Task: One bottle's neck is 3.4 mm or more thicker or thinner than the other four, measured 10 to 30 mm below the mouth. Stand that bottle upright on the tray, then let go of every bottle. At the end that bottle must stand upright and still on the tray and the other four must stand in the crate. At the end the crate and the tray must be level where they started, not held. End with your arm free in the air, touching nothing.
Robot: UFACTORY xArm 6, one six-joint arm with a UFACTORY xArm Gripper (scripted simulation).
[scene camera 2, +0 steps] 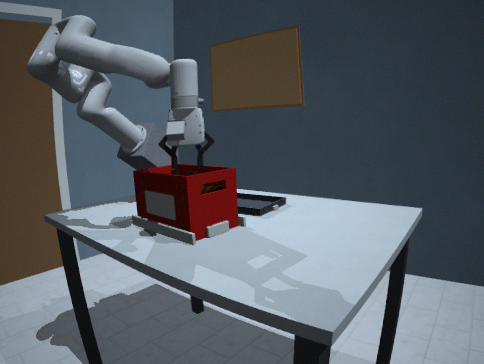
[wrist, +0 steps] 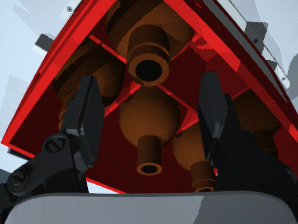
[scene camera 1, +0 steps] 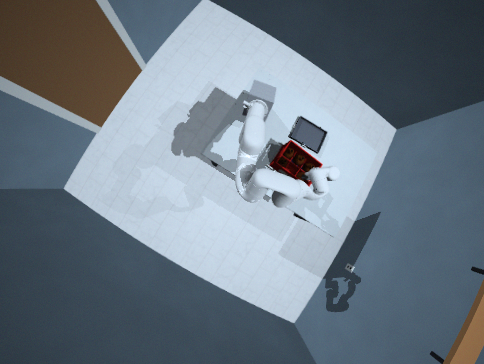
Labels:
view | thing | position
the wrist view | my gripper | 149, 91
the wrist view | red crate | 219, 36
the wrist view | bottle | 149, 119
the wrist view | bottle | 89, 58
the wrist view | bottle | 187, 146
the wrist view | bottle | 254, 116

